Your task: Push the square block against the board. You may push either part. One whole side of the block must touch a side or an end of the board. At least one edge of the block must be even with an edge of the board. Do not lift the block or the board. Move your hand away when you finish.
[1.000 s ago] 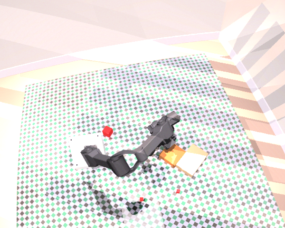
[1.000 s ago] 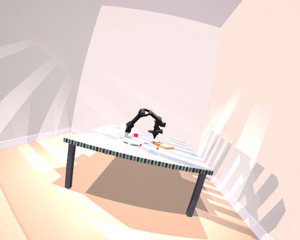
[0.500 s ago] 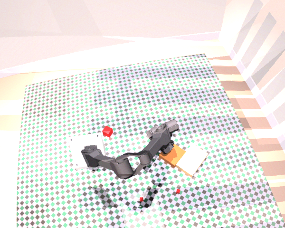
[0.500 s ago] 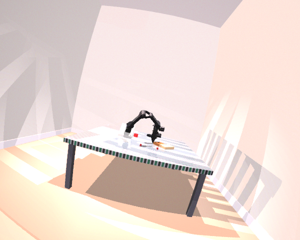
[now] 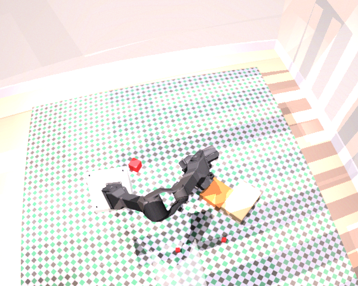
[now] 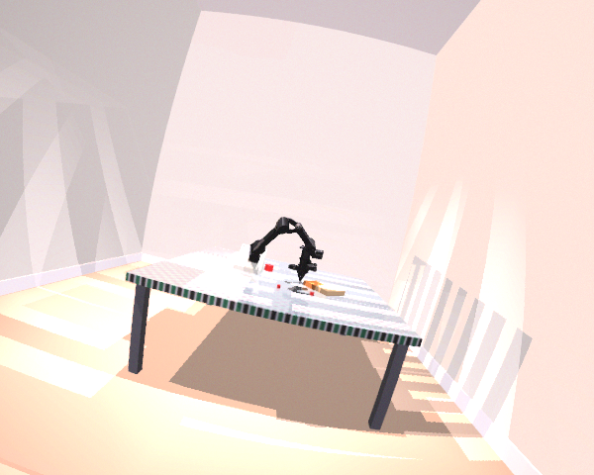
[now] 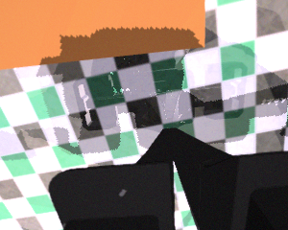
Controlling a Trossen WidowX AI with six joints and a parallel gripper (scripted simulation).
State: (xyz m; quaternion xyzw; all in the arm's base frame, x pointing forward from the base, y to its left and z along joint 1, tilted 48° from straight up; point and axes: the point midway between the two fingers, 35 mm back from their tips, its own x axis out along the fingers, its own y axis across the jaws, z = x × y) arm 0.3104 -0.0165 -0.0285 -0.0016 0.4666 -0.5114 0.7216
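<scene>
My gripper tip is 90 mm short of the orange square block, 50 mm to the left of it and 10 mm below it. Round my gripper tip: red cube: 230 mm behind, 130 mm to the left, 10 mm above; then pale tan board: 190 mm ahead, 100 mm to the right, 10 mm above.
</scene>
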